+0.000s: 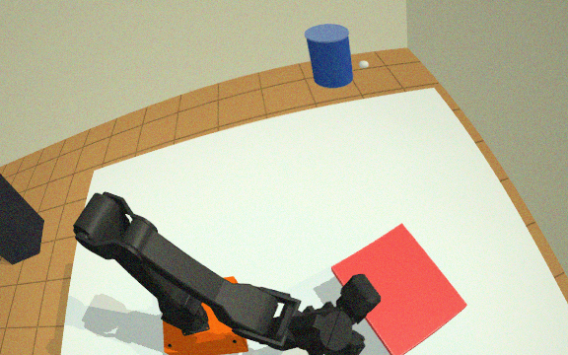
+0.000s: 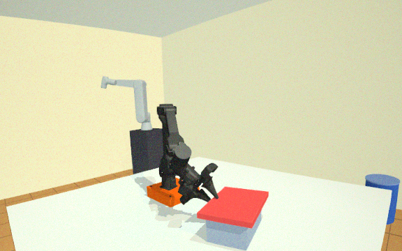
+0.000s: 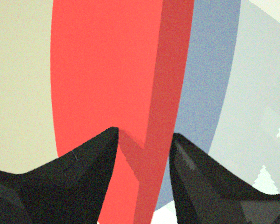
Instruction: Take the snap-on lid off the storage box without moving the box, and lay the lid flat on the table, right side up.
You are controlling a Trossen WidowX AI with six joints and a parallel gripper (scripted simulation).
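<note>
Right now my gripper tip is 7 cm short of the red lid and 1 cm to the right of it. Also, from my gripper tip: storage box: 7 cm ahead, 5 cm below, 1 cm to the left.
</note>
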